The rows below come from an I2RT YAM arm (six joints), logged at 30 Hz.
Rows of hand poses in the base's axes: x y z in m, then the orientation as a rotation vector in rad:
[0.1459 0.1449 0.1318 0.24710 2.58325 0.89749]
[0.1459 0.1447 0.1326 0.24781 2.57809 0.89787]
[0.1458 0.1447 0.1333 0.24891 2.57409 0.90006]
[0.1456 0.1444 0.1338 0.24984 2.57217 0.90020]
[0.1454 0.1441 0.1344 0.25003 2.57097 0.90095]
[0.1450 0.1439 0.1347 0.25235 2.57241 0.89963]
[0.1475 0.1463 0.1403 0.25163 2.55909 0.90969]
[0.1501 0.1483 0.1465 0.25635 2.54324 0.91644]
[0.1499 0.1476 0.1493 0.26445 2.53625 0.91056]
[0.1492 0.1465 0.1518 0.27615 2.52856 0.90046]
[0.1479 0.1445 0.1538 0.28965 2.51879 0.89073]
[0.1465 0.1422 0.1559 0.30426 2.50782 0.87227]
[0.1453 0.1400 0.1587 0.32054 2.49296 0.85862]
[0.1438 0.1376 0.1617 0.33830 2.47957 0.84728]
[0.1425 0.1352 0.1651 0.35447 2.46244 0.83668]
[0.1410 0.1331 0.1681 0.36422 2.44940 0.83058]
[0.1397 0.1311 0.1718 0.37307 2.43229 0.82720]
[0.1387 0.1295 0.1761 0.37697 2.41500 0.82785]
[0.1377 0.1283 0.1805 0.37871 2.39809 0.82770]
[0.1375 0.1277 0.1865 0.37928 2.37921 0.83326]
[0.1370 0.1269 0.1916 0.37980 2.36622 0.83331]
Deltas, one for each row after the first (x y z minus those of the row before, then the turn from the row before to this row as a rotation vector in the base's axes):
[0.0000 -0.0002 0.0008 0.00117 -0.00436 -0.00205]
[-0.0001 0.0000 0.0007 0.00229 -0.00283 -0.00149]
[-0.0002 -0.0003 0.0005 0.00054 -0.00142 -0.00119]
[-0.0002 -0.0003 0.0006 0.00073 -0.00087 -0.00034]
[-0.0004 -0.0002 0.0003 -0.00078 0.00174 -0.00131]
[0.0025 0.0024 0.0056 0.00889 -0.01017 -0.00154]
[0.0026 0.0020 0.0062 0.00793 -0.01139 -0.00660]
[-0.0002 -0.0007 0.0028 -0.00160 -0.00490 -0.00893]
[-0.0007 -0.0011 0.0025 -0.00381 -0.00517 -0.01252]
[-0.0013 -0.0020 0.0020 -0.00294 -0.00631 -0.01429]
[-0.0014 -0.0023 0.0021 -0.00863 -0.00850 -0.01766]
[-0.0012 -0.0022 0.0028 -0.00445 -0.01047 -0.01884]
[-0.0015 -0.0024 0.0030 -0.00276 -0.00813 -0.01875]
[-0.0013 -0.0024 0.0034 -0.00205 -0.01176 -0.01888]
[-0.0015 -0.0021 0.0030 -0.00068 -0.00942 -0.01226]
[-0.0013 -0.0020 0.0037 0.00156 -0.01296 -0.01237]
[-0.0010 -0.0016 0.0043 0.00340 -0.01419 -0.00820]
[-0.0010 -0.0012 0.0044 0.00235 -0.01467 -0.00695]
[-0.0002 -0.0006 0.0060 0.00642 -0.01607 -0.00520]
[-0.0005 -0.0008 0.0051 0.00181 -0.01149 -0.00480]

